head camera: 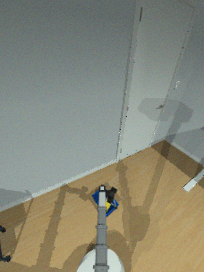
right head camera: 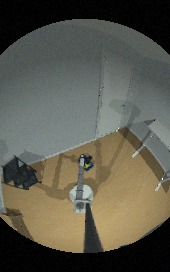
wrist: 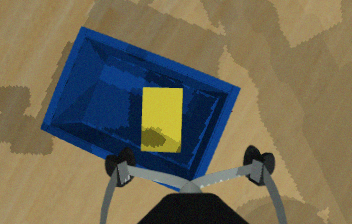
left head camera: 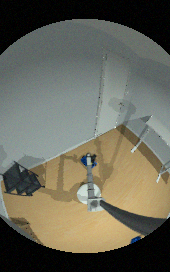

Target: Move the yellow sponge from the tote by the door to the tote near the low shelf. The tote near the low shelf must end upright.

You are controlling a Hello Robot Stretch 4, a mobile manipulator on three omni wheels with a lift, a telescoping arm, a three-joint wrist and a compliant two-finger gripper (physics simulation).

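Places are measured from the robot's base along level axes (x ahead, y left, z up), in millimetres.
Pixels of known places: gripper, fingertip midpoint: (head camera: 109,205) (right head camera: 87,165) (wrist: 188,160) (left head camera: 91,163).
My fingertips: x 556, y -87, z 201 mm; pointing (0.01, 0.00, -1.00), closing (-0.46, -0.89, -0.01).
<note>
Behind a point stands the place of what it marks.
The yellow sponge (wrist: 162,119) {x 618, y -63, z 31 mm} (head camera: 108,205) {x 609, y -82, z 31 mm} lies in the blue tote by the door (wrist: 89,129) {x 675, y 89, z 5 mm} (head camera: 95,196) {x 722, y 89, z 20 mm} (left head camera: 85,161) {x 693, y 13, z -24 mm}, toward the tote's right end in the wrist view. This tote stands upright on the floor. My gripper (wrist: 188,160) {x 556, y -87, z 201 mm} is open and empty, with its fingertips wide apart over the tote's near side. The sponge is ahead of the fingertips in the wrist view and a little left of their middle. In the head view the arm partly hides the tote. A second blue tote (left head camera: 136,240) shows in part at the bottom of the left head view.
The door (head camera: 156,65) {x 1548, y -609, z 1456 mm} (left head camera: 114,95) {x 1562, y -633, z 1112 mm} is in the wall beyond the tote. A dark tiered cart (left head camera: 14,175) {x 104, y 1147, z 634 mm} (right head camera: 12,169) {x 79, y 1154, z 635 mm} stands at the left. A white table's leg (head camera: 193,182) (left head camera: 140,142) stands at the right. A brown piece of furniture shows at the lower left of both side head views.
</note>
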